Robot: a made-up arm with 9 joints.
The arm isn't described. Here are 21 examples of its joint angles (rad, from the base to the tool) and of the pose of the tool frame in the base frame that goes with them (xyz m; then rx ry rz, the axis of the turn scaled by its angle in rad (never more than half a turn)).
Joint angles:
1: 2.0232 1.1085 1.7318 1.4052 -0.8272 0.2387 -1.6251 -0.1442 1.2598
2: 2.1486 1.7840 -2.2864 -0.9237 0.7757 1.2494 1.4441 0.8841 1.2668
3: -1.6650 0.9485 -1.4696 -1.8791 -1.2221 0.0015 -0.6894 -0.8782 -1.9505
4: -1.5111 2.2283 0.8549 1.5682 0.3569 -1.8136 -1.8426 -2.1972 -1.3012
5: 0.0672 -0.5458 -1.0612 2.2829 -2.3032 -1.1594 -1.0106 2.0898 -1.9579
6: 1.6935 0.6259 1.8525 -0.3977 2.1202 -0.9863 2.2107 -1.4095 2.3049
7: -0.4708 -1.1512 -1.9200 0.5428 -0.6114 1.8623 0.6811 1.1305 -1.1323
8: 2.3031 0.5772 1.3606 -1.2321 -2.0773 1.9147 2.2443 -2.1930 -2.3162
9: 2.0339 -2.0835 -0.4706 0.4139 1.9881 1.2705 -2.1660 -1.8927 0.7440
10: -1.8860 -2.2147 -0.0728 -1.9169 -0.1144 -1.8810 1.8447 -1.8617 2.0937
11: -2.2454 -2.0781 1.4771 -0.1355 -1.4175 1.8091 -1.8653 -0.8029 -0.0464
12: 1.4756 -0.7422 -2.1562 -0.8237 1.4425 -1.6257 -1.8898 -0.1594 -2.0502
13: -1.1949 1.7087 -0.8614 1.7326 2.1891 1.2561 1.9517 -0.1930 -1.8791
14: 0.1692 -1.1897 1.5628 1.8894 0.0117 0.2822 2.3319 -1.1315 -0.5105
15: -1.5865 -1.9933 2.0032 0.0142 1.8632 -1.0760 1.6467 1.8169 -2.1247
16: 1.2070 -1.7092 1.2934 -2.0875 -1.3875 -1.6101 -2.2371 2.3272 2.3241
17: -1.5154 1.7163 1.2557 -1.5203 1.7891 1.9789 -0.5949 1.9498 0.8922
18: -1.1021 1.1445 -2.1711 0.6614 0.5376 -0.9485 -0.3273 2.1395 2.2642
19: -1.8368 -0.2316 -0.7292 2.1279 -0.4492 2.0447 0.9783 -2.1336 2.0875
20: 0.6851 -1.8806 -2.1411 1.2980 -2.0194 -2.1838 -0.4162 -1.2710 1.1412
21: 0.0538 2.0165 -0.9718 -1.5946 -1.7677 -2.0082 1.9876 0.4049 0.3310
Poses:
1: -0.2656 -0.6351 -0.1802 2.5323 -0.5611 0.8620
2: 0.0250 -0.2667 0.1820 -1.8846 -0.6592 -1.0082
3: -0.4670 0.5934 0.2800 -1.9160 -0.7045 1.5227
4: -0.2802 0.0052 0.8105 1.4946 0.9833 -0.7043
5: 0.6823 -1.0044 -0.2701 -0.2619 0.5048 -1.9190
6: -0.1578 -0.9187 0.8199 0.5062 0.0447 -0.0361
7: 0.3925 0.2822 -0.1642 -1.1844 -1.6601 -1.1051
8: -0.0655 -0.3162 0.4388 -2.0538 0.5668 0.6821
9: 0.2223 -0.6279 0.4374 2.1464 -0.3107 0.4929
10: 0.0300 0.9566 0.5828 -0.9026 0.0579 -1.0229
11: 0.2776 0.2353 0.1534 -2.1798 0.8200 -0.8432
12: -0.2380 -1.1309 0.2942 0.8778 0.4695 -1.1570
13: -0.0090 0.8236 0.0465 -0.1528 2.1470 1.3598
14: 0.3950 -0.9075 -0.4729 1.3978 1.9808 -1.4727
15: 0.7992 0.2216 0.4343 -0.6405 0.0693 -2.3941
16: -0.5531 -1.2690 -0.1081 0.4395 1.6720 -1.6875
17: -0.1164 0.4859 0.8093 0.6250 1.5007 -1.2302
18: 0.0062 0.5893 0.7755 -0.0888 -0.9554 2.7510
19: 0.4014 0.8073 0.4241 -0.6548 -0.3668 0.9478
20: 0.2526 -0.0010 0.2025 -0.4945 -0.0396 1.7315
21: -0.2514 0.1904 -1.0132 2.6947 -0.7112 0.5151
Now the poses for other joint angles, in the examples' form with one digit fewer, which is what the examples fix.
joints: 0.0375 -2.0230 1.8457 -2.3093 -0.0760 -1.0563 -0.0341 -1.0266 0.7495
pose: 0.359 0.025 -0.999 2.876 -0.005 0.004
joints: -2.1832 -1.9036 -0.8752 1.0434 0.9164 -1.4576 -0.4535 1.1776 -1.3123
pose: -0.276 0.598 -0.126 -0.469 -2.818 0.853
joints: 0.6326 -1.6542 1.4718 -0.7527 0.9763 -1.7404 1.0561 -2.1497 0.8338
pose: 0.557 -0.474 -0.680 -0.073 -2.879 -0.078
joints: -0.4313 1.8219 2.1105 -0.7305 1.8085 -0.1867 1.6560 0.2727 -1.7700
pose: -0.273 0.748 0.095 0.124 -1.741 -1.417
